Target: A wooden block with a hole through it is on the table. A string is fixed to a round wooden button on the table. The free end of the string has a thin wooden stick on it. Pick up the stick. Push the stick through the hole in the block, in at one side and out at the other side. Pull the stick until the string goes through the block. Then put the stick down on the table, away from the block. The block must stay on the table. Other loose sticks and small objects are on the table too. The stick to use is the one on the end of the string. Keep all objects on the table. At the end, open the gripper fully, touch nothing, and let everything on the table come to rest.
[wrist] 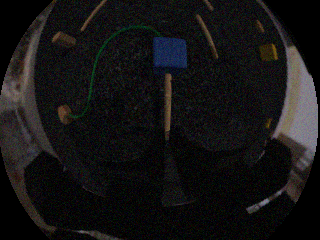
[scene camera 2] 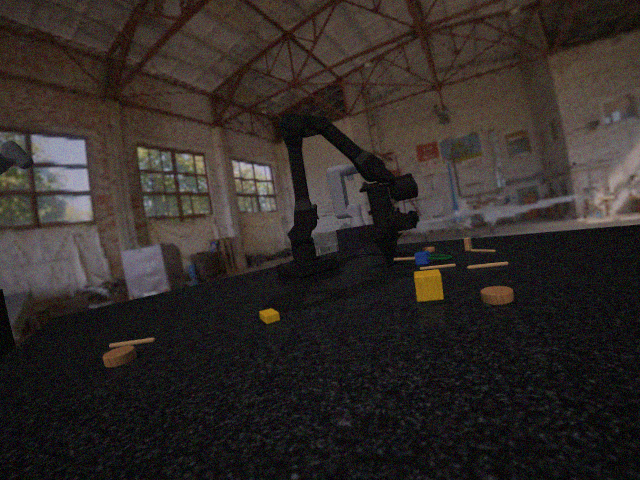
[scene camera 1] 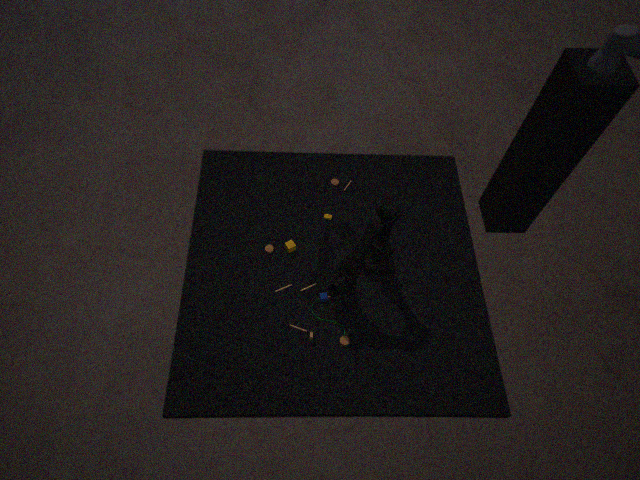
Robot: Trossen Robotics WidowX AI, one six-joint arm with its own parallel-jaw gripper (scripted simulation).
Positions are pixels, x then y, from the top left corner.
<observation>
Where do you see a blue block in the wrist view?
At 168, 53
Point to a yellow cube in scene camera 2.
At 428, 284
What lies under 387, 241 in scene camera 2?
My gripper.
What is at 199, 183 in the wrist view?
My gripper.
</observation>
